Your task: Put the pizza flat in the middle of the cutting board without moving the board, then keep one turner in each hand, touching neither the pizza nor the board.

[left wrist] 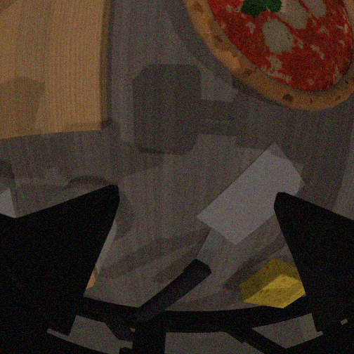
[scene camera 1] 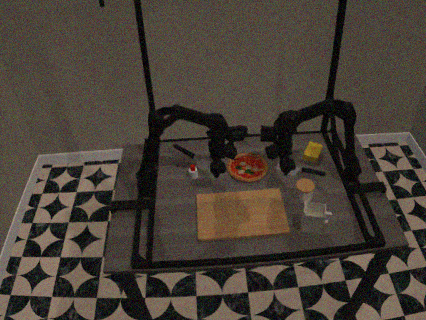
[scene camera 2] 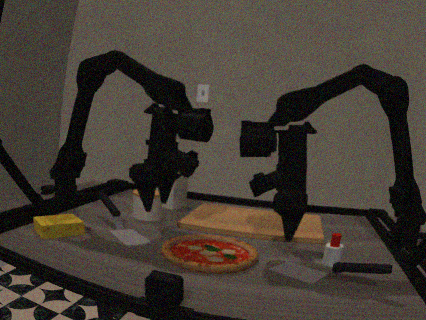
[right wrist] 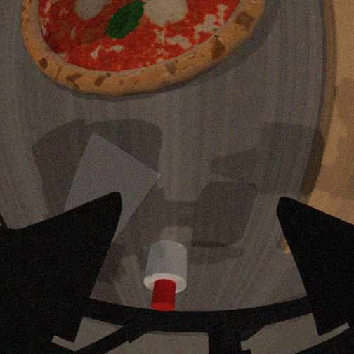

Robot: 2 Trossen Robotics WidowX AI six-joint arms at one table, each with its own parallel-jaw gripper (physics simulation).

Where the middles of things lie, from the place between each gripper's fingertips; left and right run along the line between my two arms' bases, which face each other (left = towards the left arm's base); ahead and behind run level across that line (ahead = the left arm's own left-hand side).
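Scene:
My right gripper is 2 cm above the red-capped white bottle point(right wrist: 166, 270), 2 cm past it and 10 cm to the left of it. Counting from my right hand, I find the pale container point(scene camera 1: 314, 215) 1 cm above, 31 cm ahead and 37 cm to the left. The cutting board point(scene camera 1: 258, 213) is 4 cm below that same right hand, 22 cm ahead of it and 9 cm to the left of it, while the pizza point(scene camera 2: 210, 254), also 4 cm below my right hand, is 5 cm behind it and 15 cm to the left.
From my left hand, the pizza is 50 mm below, 80 mm behind and 150 mm to the right. The pale container is 10 mm below my left hand, 280 mm ahead of it and 80 mm to the left. For the cutting board it is 60 mm below my left hand, 190 mm ahead and 210 mm to the right, and the red-capped white bottle is 30 mm below that left hand, 50 mm behind it and 400 mm to the right of it.

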